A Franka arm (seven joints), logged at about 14 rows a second.
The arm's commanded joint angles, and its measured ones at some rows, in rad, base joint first. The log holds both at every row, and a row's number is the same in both.
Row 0, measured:
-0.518 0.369 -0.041 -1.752 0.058 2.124 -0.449
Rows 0 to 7, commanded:
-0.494 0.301 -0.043 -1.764 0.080 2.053 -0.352
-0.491 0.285 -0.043 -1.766 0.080 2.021 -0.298
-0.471 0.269 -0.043 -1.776 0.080 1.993 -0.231
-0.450 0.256 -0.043 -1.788 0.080 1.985 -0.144
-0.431 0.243 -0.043 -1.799 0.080 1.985 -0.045
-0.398 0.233 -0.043 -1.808 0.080 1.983 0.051
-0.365 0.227 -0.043 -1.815 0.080 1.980 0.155
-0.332 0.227 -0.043 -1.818 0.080 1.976 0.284
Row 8, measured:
-0.390 0.263 -0.035 -1.777 0.063 1.984 0.111
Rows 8 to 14, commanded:
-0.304 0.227 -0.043 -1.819 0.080 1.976 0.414
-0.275 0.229 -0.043 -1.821 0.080 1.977 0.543
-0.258 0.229 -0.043 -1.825 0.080 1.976 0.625
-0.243 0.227 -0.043 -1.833 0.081 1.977 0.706
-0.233 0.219 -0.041 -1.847 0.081 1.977 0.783
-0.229 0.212 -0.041 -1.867 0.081 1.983 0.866
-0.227 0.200 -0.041 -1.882 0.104 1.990 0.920
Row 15, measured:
-0.236 0.257 -0.033 -1.819 0.069 1.982 0.818
